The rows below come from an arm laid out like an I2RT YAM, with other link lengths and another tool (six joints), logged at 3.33 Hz.
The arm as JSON. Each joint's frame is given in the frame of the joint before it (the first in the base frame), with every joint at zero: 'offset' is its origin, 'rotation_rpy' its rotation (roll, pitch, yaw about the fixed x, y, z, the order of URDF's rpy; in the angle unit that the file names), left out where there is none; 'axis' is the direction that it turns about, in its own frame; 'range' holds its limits. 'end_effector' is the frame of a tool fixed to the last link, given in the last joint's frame.
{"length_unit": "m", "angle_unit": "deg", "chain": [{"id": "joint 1", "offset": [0.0, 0.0, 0.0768], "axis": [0.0, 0.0, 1.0], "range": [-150.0, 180.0]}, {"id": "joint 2", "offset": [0.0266, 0.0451, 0.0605], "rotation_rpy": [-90.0, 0.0, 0.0], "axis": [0.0, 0.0, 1.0], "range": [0.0, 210.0]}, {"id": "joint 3", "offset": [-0.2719, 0.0, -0.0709], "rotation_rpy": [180.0, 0.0, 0.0], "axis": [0.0, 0.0, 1.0], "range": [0.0, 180.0]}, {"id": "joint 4", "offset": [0.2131, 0.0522, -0.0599], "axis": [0.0, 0.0, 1.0], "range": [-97.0, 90.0]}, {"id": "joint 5", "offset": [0.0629, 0.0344, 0.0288], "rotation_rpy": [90.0, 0.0, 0.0], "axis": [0.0, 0.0, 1.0], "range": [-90.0, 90.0]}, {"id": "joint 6", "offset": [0.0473, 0.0, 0.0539], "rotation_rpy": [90.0, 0.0, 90.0], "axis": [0.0, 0.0, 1.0], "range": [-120.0, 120.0]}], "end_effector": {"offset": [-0.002, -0.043, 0.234], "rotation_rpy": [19.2, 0.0, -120.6]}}
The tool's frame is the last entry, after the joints.
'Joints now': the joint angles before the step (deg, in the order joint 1, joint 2, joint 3, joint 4, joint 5, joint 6). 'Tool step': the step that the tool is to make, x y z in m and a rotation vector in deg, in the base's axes. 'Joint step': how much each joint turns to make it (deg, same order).
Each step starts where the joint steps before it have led.
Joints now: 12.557 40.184 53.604 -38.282 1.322 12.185
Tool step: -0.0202 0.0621 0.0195 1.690 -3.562 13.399
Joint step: -0.237 -2.072 -0.474 1.854 -12.891 -4.553
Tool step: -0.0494 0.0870 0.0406 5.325 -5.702 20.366
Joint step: -0.021 -0.721 -0.590 5.549 -20.588 -2.906
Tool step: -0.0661 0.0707 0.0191 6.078 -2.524 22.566
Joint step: 0.627 3.398 -4.915 12.135 -22.585 -0.025
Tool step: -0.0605 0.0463 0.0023 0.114 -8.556 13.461
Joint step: 14.807 2.151 -4.024 10.668 1.780 -4.400
